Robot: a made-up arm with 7 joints. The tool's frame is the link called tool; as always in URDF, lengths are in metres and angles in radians. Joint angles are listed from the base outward. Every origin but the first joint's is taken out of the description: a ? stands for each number. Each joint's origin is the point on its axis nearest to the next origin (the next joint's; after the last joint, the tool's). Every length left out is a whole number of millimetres.
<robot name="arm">
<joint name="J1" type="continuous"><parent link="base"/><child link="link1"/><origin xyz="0 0 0.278"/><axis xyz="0 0 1"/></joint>
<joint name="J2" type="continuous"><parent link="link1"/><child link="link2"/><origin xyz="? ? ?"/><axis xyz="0 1 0"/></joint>
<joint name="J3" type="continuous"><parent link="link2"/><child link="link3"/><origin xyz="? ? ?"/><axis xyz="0 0 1"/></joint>
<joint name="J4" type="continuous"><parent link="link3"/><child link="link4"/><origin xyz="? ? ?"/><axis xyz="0 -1 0"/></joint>
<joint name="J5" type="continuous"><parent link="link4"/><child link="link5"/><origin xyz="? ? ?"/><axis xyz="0 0 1"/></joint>
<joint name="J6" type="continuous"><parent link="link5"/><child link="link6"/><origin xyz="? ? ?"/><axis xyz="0 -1 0"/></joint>
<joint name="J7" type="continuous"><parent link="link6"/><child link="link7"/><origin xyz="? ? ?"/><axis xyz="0 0 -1"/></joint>
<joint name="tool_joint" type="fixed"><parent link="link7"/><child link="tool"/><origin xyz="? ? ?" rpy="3.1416 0 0"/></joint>
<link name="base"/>
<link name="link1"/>
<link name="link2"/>
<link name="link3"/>
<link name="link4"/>
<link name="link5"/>
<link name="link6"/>
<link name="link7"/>
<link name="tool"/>
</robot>
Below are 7 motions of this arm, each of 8 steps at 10 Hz.
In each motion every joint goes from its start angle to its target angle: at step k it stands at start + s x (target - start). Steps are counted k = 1, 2, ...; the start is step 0. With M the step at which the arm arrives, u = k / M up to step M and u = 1 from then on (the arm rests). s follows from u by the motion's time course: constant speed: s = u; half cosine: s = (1 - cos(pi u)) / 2; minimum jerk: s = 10 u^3 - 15 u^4 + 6 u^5.
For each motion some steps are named. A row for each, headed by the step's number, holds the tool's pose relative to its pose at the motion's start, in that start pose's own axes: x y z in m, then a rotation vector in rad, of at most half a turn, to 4 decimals.
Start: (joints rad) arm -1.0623 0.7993 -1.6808 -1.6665 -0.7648 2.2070 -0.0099
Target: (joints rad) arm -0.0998 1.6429 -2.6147 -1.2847 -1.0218 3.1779 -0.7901
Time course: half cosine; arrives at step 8
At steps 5, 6, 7, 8:
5: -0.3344 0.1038 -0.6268 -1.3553 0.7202 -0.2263
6: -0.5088 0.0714 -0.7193 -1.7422 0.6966 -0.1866
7: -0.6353 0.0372 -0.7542 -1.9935 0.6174 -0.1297
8: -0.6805 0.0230 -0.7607 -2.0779 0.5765 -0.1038

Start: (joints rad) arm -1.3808 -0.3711 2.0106 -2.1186 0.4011 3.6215 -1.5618
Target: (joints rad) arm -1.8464 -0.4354 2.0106 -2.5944 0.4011 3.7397 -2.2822
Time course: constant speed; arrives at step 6
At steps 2, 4, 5, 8:
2: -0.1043 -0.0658 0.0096 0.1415 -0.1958 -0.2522
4: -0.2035 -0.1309 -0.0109 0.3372 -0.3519 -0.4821
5: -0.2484 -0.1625 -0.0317 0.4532 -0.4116 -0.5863
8: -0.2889 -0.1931 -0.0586 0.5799 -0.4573 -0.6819

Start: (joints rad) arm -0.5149 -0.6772 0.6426 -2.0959 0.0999 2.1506 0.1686
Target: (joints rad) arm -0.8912 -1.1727 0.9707 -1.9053 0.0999 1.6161 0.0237
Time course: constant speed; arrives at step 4
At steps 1, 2, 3, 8:
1: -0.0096 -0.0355 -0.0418 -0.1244 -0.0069 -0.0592
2: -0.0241 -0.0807 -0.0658 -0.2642 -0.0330 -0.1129
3: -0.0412 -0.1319 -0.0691 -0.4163 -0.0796 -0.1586
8: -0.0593 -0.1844 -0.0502 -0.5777 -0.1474 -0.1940

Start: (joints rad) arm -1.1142 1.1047 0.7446 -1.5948 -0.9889 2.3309 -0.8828
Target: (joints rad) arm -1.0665 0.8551 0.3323 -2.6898 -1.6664 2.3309 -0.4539
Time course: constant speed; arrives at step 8
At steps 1, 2, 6, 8:
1: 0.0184 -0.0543 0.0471 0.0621 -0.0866 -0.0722
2: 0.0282 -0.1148 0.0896 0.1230 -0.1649 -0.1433
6: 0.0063 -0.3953 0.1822 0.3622 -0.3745 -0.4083
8: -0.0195 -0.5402 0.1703 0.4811 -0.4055 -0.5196

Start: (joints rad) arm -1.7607 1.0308 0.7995 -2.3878 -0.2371 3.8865 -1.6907
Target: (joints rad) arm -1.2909 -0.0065 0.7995 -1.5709 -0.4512 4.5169 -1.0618
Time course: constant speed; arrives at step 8
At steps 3, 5, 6, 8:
3: 0.1282 0.1814 -0.0647 -0.6508 0.1680 -0.2676
5: 0.2640 0.2473 -0.1515 -1.0451 0.4914 -0.4235
6: 0.3353 0.2588 -0.2071 -1.2146 0.7076 -0.4955
8: 0.4661 0.2395 -0.3387 -1.4777 1.2288 -0.6359

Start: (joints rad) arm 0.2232 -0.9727 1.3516 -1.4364 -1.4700 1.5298 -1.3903
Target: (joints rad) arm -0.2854 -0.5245 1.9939 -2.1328 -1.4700 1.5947 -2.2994
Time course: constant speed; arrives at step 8
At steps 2, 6, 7, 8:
2: 0.1904 -0.0023 -0.0121 -0.0592 0.0961 -0.5260
6: 0.4582 -0.1326 -0.0760 -0.2847 0.2816 -1.4845
7: 0.4961 -0.1782 -0.0971 -0.3692 0.3200 -1.6993
8: 0.5226 -0.2251 -0.1189 -0.4661 0.3518 -1.9022

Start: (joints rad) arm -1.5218 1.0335 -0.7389 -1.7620 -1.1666 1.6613 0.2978
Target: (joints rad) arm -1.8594 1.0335 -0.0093 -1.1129 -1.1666 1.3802 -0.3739
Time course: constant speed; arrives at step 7
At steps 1, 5, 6, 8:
1: 0.0075 0.0154 -0.0501 0.0331 0.0561 -0.0663
5: -0.0129 0.1326 -0.2090 0.2200 0.2892 -0.2998
6: -0.0280 0.1752 -0.2311 0.2791 0.3521 -0.3514
8: -0.0459 0.2217 -0.2437 0.3425 0.4181 -0.4004

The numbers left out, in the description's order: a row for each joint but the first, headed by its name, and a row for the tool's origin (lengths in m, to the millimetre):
J2: 0 0 0
J3: 0 0 0.287
J4: 0.1 0 0
J5: -0.094 0 0.438
J6: 0 0 0
J7: 0.141 0 0
tool: 0 0 0

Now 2 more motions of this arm.
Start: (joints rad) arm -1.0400 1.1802 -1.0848 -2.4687 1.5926 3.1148 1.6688
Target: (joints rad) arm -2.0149 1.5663 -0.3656 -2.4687 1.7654 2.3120 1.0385
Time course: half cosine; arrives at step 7
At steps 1, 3, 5, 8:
1: 0.0148 0.0059 0.0243 -0.0491 0.0531 -0.0311
3: 0.1594 0.0697 0.1645 -0.4665 0.3738 -0.1674
5: 0.3941 0.2185 0.2159 -1.1321 0.5921 -0.1006
8: 0.4845 0.3071 0.1805 -1.4424 0.5960 0.0320

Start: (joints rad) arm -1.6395 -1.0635 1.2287 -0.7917 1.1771 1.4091 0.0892
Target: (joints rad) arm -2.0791 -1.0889 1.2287 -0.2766 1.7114 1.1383 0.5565
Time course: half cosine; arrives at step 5
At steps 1, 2, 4, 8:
1: 0.0033 -0.0015 0.0055 0.0215 -0.0195 0.0272
2: 0.0098 -0.0060 0.0238 0.0689 -0.0832 0.0920
4: 0.0113 -0.0157 0.0842 0.1201 -0.2873 0.2117
8: 0.0093 -0.0168 0.0969 0.1206 -0.3295 0.2296

